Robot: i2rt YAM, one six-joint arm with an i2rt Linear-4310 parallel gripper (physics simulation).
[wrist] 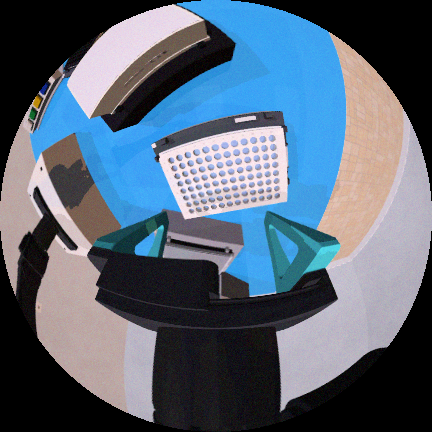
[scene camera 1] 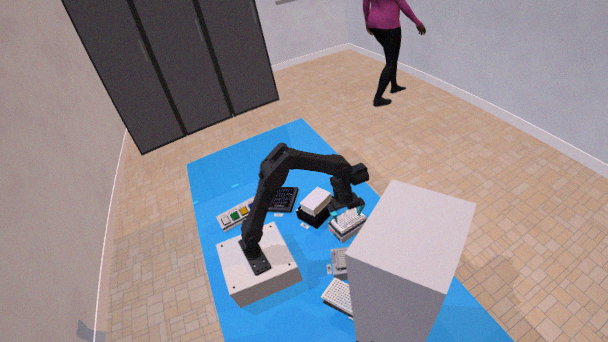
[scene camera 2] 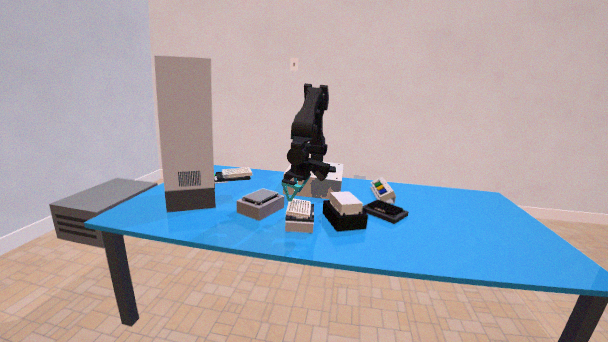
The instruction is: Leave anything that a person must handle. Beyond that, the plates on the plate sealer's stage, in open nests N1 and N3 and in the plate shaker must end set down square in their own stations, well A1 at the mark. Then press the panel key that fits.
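My gripper (scene camera 1: pixel 348 212) (scene camera 2: pixel 292 198) (wrist: pixel 215 216) is open and empty, low beside a white many-well plate (scene camera 1: pixel 349 220) (scene camera 2: pixel 300 208) (wrist: pixel 225 172). That plate sits on a light station with a dark upper part; whether it lies flat is unclear. A grey station (scene camera 1: pixel 340 272) (scene camera 2: pixel 255 207) (wrist: pixel 205 227) stands beside it; a finger partly hides its top in the wrist view. Another white plate (scene camera 1: pixel 338 294) (scene camera 2: pixel 237 172) rests on a dark nest. A dark plate (scene camera 1: pixel 284 197) lies in a black nest (scene camera 2: pixel 394 217). The key panel (scene camera 1: pixel 226 226) (scene camera 2: pixel 380 183) shows coloured keys. The A1 marks cannot be made out.
A black station with a white block (scene camera 1: pixel 316 201) (scene camera 2: pixel 346 202) (wrist: pixel 145 47) stands beside the light station. A tall tower (scene camera 1: pixel 410 235) (scene camera 2: pixel 185 120) hides part of the table in scene view 1. The arm's white base (scene camera 1: pixel 282 252) is nearby. A person (scene camera 1: pixel 387 45) is beyond the table.
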